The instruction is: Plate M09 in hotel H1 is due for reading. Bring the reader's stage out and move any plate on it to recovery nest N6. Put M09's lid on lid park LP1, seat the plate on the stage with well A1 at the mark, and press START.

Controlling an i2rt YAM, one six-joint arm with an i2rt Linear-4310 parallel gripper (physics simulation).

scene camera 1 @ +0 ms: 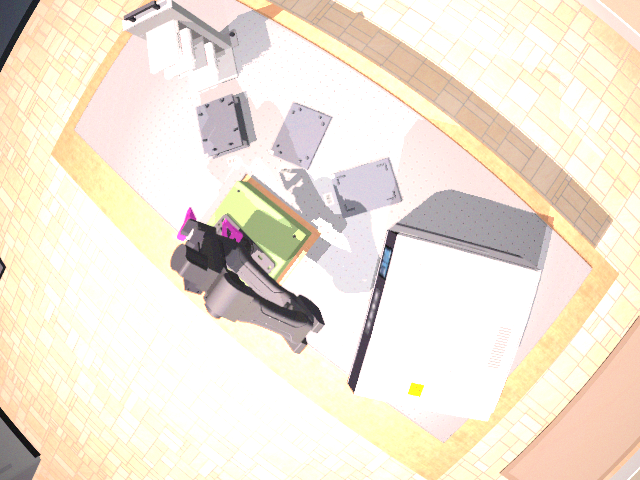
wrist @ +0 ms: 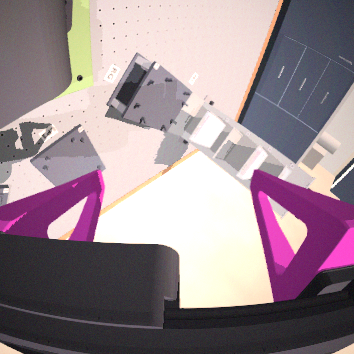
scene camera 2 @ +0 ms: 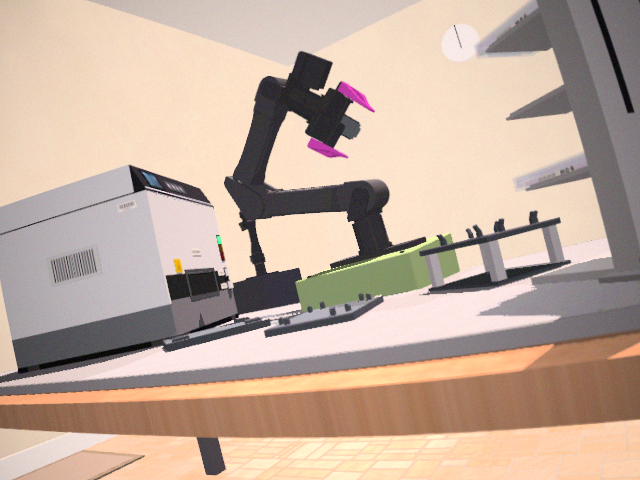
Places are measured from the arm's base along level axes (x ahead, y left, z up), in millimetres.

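Pixels of known places: gripper, fingertip midpoint: (scene camera 1: 206, 215) (wrist: 176, 177) (scene camera 2: 359, 133); arm's base, link origin: (scene camera 1: 242, 248) (scene camera 2: 377, 255).
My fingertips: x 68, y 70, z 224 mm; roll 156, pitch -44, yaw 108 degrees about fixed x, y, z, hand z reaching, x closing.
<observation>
For each thing: its top centre in the pictures, then the offset to it from my fingertips. "spot": a spot on its surface instead.
- Plate M09, top centre: (scene camera 2: 582, 159) 224 mm ahead, 391 mm left, 181 mm down
- lidded plate, surface spot: (scene camera 2: 509, 33) spot: 264 mm ahead, 365 mm left, 41 mm down
- reader, top centre: (scene camera 1: 446, 336) (scene camera 2: 109, 196) 198 mm ahead, 562 mm right, 50 mm up
- Lid park LP1, top centre: (scene camera 2: 326, 304) (wrist: 75, 168) (scene camera 1: 298, 134) 252 mm ahead, 38 mm left, 274 mm down
- flat nest, top centre: (scene camera 2: 212, 326) (scene camera 1: 365, 188) 269 mm ahead, 193 mm right, 276 mm down
- reader's display, surface spot: (scene camera 1: 385, 261) (scene camera 2: 152, 180) spot: 214 mm ahead, 357 mm right, 23 mm up
My gripper (scene camera 1: 209, 227) (scene camera 2: 360, 133) (wrist: 176, 177) is open and empty, high above the green base block and apart from the hotel. Hotel H1 (scene camera 1: 199, 25) (scene camera 2: 573, 124) stands at one end of the table. Plate M09 (scene camera 2: 550, 173) lies on a low shelf, its label readable in scene camera 2; another lidded plate (scene camera 2: 509, 33) lies on a higher shelf. The reader (scene camera 1: 444, 320) (scene camera 2: 98, 268) is a white box with a dark front opening (scene camera 2: 201, 283); no stage shows outside it. Lid park LP1 (scene camera 1: 302, 135) (wrist: 72, 155) holds no lid. A flat nest (scene camera 1: 367, 187), probably N6, bears no plate.
A raised pegged stand (scene camera 1: 219, 125) (scene camera 2: 491, 238) (wrist: 157, 100), labelled RG in the wrist view, stands between the hotel and the green base block (scene camera 1: 271, 232) (scene camera 2: 372, 279). A dark block (scene camera 2: 266, 290) stands beside the reader. The reader's display (scene camera 1: 385, 261) (scene camera 2: 151, 179) is lit blue.
</observation>
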